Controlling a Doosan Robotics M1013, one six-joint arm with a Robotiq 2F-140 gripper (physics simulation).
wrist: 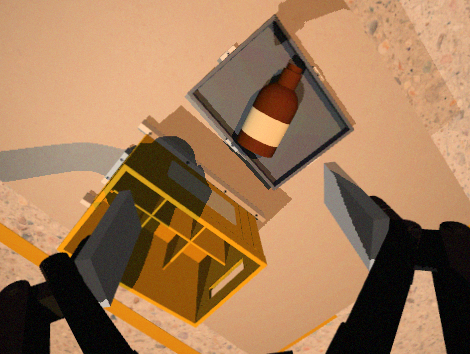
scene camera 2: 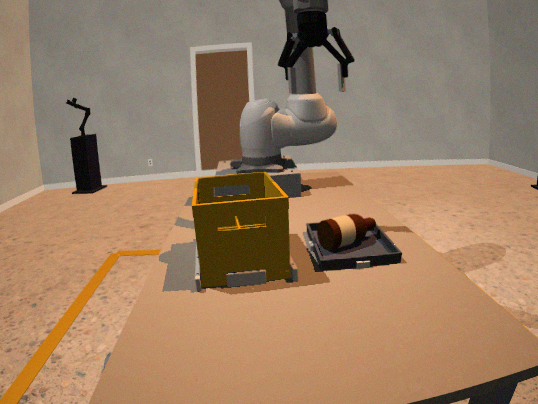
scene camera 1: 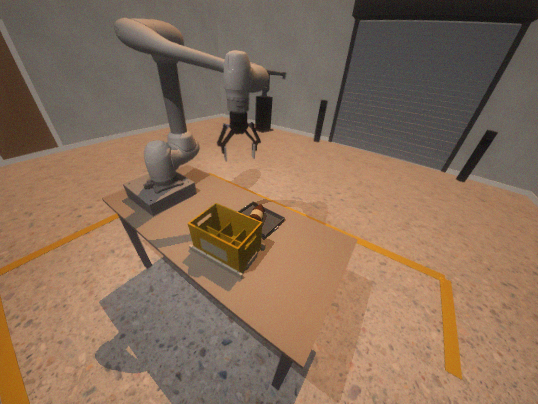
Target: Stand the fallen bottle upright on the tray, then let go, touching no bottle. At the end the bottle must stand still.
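Frame: origin at the arm's base, x back, y right, z up, level; metres.
Where they show: gripper, fingertip midpoint: (wrist: pixel 229 196) (scene camera 2: pixel 317 92) (scene camera 1: pixel 240 159); arm's base at its link origin: (scene camera 2: pixel 262 167) (scene camera 1: pixel 165 182).
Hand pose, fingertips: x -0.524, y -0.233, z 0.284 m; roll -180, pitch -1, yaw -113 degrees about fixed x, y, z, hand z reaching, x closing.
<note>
Things, the pixels of their centre, and the offset from my fingertips. Level surfaces: height alone.
- brown bottle at the middle of its body: (wrist: pixel 274 108) (scene camera 2: pixel 350 229) (scene camera 1: pixel 257 213) dx -0.055, dy -0.077, dz -0.340 m
- dark tray at the middle of its body: (wrist: pixel 273 110) (scene camera 2: pixel 350 241) (scene camera 1: pixel 258 218) dx -0.066, dy -0.076, dz -0.369 m
- yellow crate at the middle of its body: (wrist: pixel 171 227) (scene camera 2: pixel 237 222) (scene camera 1: pixel 226 236) dx -0.138, dy +0.190, dz -0.294 m
- table at its surface level: dz -0.382 m
The brown bottle (scene camera 1: pixel 257 213) (scene camera 2: pixel 345 231) (wrist: pixel 271 117) with a cream label lies on its side in the dark tray (scene camera 1: pixel 271 221) (scene camera 2: pixel 335 260) (wrist: pixel 320 125). In scene camera 2 its base faces the front left and its neck points to the back right. In the wrist view its base is near the tray wall facing the crate, its neck near the opposite wall. My gripper (scene camera 1: pixel 239 158) (scene camera 2: pixel 315 84) (wrist: pixel 229 196) is open and empty, high above the table and apart from the bottle. In the wrist view the bottle is above the line between the fingertips.
A yellow crate (scene camera 1: pixel 251 250) (scene camera 2: pixel 245 250) (wrist: pixel 170 280) with dividers stands beside the tray, held by low light brackets on the table (scene camera 1: pixel 300 270) (scene camera 2: pixel 320 330) (wrist: pixel 75 75). Its walls rise above the tray. The arm's base block (scene camera 1: pixel 165 197) (scene camera 2: pixel 292 186) is at the table's far end.
</note>
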